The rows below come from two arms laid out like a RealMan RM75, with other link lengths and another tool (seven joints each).
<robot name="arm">
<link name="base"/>
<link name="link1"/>
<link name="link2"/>
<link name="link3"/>
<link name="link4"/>
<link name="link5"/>
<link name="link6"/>
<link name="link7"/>
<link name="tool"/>
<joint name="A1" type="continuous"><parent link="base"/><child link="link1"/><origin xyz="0.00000 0.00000 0.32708" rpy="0.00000 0.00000 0.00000"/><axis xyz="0 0 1"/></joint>
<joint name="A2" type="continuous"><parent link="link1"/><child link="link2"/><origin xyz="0.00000 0.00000 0.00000" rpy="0.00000 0.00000 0.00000"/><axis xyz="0 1 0"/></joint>
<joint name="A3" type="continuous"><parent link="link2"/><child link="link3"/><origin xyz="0.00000 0.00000 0.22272" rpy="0.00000 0.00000 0.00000"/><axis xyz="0 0 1"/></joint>
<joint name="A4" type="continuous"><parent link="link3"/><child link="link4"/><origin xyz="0.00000 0.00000 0.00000" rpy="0.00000 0.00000 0.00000"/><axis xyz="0 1 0"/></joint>
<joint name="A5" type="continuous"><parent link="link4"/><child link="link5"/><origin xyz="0.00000 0.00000 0.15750" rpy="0.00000 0.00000 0.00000"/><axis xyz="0 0 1"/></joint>
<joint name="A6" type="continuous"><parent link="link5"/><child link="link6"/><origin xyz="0.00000 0.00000 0.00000" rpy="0.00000 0.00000 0.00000"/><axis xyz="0 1 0"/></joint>
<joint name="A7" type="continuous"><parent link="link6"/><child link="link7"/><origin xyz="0.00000 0.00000 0.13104" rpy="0.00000 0.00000 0.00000"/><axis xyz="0 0 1"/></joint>
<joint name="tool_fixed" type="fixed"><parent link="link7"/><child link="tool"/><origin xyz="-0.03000 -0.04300 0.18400" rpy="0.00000 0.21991 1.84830"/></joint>
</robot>
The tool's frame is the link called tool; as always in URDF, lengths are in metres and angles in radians. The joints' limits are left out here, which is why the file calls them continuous.
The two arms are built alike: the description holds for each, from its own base.
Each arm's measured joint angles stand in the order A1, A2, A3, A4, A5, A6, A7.
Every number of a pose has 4 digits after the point.
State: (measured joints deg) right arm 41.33 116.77 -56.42 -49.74 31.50 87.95 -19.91; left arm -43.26 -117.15 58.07 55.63 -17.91 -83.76 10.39
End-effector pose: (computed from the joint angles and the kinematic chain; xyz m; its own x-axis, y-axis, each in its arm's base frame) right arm 0.3043 0.3455 -0.0452 -0.9929 0.0874 -0.0812 0.0792 0.9919 0.0994; left arm -0.3569 0.3298 0.0064 0.8459 -0.3821 -0.3720 -0.3997 -0.9161 0.0320
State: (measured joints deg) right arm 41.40 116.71 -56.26 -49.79 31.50 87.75 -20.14; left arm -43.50 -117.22 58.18 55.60 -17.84 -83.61 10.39
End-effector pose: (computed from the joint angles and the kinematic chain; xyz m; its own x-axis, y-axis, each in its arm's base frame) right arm 0.3038 0.3479 -0.0442 -0.9933 0.0824 -0.0809 0.0738 0.9918 0.1046; left arm -0.3557 0.3316 0.0061 0.8431 -0.3872 -0.3733 -0.4051 -0.9137 0.0329
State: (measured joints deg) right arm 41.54 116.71 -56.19 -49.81 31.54 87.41 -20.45; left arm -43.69 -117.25 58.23 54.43 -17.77 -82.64 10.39
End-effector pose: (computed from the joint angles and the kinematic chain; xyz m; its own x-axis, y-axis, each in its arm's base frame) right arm 0.3026 0.3509 -0.0437 -0.9940 0.0739 -0.0806 0.0648 0.9919 0.1096; left arm -0.3573 0.3316 0.0040 0.8440 -0.3846 -0.3739 -0.4023 -0.9149 0.0329
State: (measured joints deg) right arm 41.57 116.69 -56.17 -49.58 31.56 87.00 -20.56; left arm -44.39 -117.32 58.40 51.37 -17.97 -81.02 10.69
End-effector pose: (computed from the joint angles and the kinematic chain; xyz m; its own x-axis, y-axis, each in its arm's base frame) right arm 0.3031 0.3523 -0.0437 -0.9941 0.0729 -0.0808 0.0635 0.9915 0.1137; left arm -0.3590 0.3283 -0.0036 0.8485 -0.3841 -0.3640 -0.3957 -0.9173 0.0456
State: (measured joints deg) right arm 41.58 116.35 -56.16 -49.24 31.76 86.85 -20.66; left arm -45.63 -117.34 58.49 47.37 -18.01 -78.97 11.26
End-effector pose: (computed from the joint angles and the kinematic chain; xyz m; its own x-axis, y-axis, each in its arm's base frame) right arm 0.3043 0.3532 -0.0421 -0.9939 0.0747 -0.0811 0.0650 0.9911 0.1164; left arm -0.3606 0.3254 -0.0120 0.8504 -0.3887 -0.3547 -0.3924 -0.9175 0.0646
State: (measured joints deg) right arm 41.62 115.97 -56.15 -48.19 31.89 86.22 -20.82; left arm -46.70 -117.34 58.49 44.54 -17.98 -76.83 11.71
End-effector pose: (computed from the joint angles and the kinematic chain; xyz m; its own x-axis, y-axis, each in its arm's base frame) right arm 0.3077 0.3533 -0.0415 -0.9932 0.0820 -0.0826 0.0718 0.9903 0.1191; left arm -0.3610 0.3282 -0.0168 0.8470 -0.3963 -0.3543 -0.3989 -0.9144 0.0693
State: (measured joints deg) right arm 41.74 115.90 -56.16 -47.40 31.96 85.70 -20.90; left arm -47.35 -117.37 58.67 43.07 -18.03 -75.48 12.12
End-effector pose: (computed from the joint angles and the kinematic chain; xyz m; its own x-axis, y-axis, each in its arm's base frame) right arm 0.3088 0.3531 -0.0426 -0.9929 0.0861 -0.0819 0.0760 0.9900 0.1192; left arm -0.3607 0.3313 -0.0195 0.8415 -0.4070 -0.3554 -0.4092 -0.9095 0.0727
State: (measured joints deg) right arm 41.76 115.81 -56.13 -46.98 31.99 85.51 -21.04; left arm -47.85 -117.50 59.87 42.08 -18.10 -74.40 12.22
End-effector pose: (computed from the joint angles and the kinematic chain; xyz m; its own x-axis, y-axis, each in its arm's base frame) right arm 0.3099 0.3526 -0.0429 -0.9927 0.0881 -0.0819 0.0780 0.9899 0.1184; left arm -0.3609 0.3332 -0.0215 0.8303 -0.4244 -0.3611 -0.4232 -0.9019 0.0868
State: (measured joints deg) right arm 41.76 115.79 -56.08 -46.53 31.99 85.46 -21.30; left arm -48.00 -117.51 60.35 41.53 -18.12 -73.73 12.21
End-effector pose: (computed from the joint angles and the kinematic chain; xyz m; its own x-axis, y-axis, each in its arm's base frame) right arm 0.3107 0.3509 -0.0440 -0.9927 0.0894 -0.0812 0.0798 0.9903 0.1136; left arm -0.3618 0.3342 -0.0220 0.8261 -0.4291 -0.3652 -0.4274 -0.8996 0.0903
